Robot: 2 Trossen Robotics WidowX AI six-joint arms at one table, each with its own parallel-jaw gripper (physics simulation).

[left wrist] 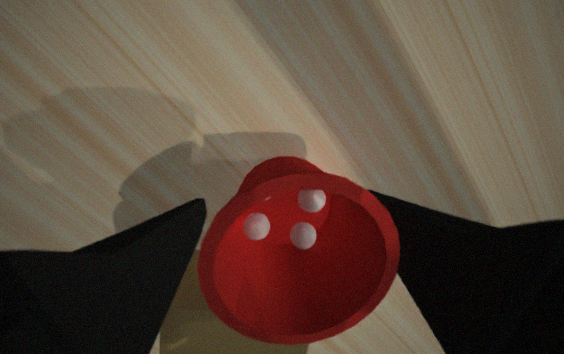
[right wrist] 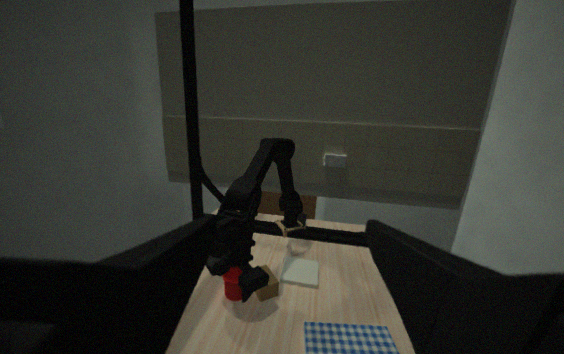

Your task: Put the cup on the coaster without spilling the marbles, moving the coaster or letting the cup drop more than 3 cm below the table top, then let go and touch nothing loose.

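Places are measured from the left arm's base along level axes (x right, y ahead, z up), in metres.
Pixels of known places: left gripper, fingertip midpoint: (left wrist: 283, 201) (right wrist: 234, 289); right gripper, fingertip midpoint: (right wrist: 291, 225); left arm's base, link origin: (right wrist: 290, 223).
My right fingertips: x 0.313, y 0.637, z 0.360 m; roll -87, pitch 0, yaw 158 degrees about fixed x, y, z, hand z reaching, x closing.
Ahead of a thing's pixels: the offset from my right fingertips to its top centre.
The red cup {dx -0.034, dy -0.369, dz -0.325 m} (left wrist: 300, 295) (right wrist: 233, 287) stands upright on the table, with three pale marbles {dx -0.048, dy -0.384, dz -0.366 m} (left wrist: 303, 235) showing inside it; part of its inside is hidden by its rim. My left gripper (left wrist: 283, 201) (right wrist: 234, 289) is open, with one finger on either side of the cup. The right-hand finger is partly hidden behind the rim, and I cannot tell if it touches. A pale square slab {dx -0.231, dy -0.382, dz -0.376 m} (right wrist: 301, 273), which looks like the coaster, lies beyond the cup and to its right in the right wrist view. My right gripper is open and empty, high above the table and away from the cup.
A brown block {dx -0.107, dy -0.360, dz -0.346 m} (left wrist: 200, 327) (right wrist: 268, 286) stands close beside the cup, on the coaster's side. A clear glass object (right wrist: 300, 246) is just behind the coaster. A blue checked cloth {dx -0.210, dy -0.123, dz -0.363 m} (right wrist: 350, 340) lies nearer my right gripper. A dark upright post (right wrist: 190, 100) stands at the left.
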